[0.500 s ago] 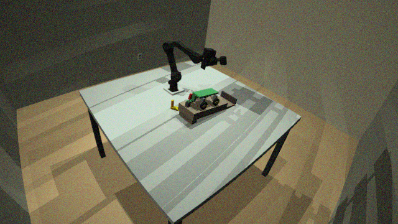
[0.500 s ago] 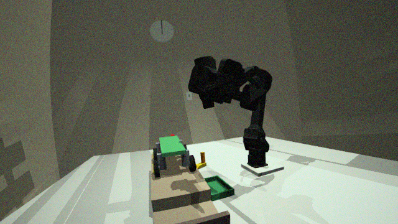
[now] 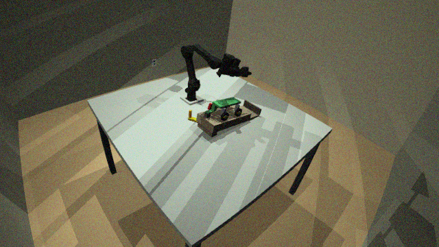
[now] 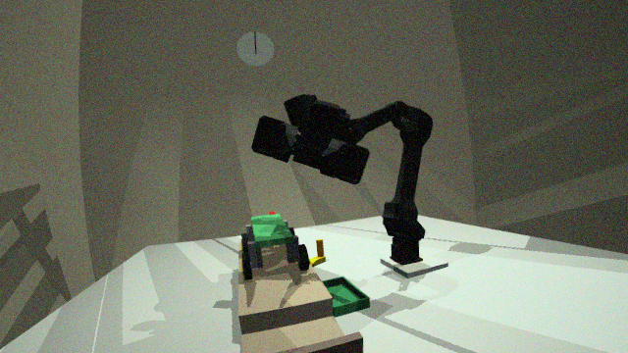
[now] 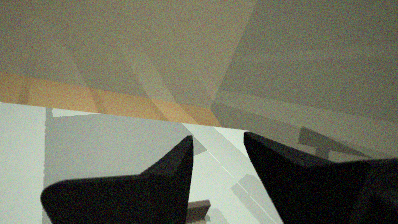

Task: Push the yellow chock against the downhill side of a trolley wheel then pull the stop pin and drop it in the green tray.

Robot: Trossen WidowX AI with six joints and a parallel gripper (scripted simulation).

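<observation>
Now: gripper tip 30 mm short of the red-headed stop pin, 340 mm to the left of it and 150 mm above it. Also, from my gripper tip: raised end wall 40 mm ahead, 60 mm to the left, 250 mm below; then ramp 40 mm ahead, 220 mm to the right, 240 mm below; then trolley 40 mm ahead, 220 mm to the right, 170 mm below.
</observation>
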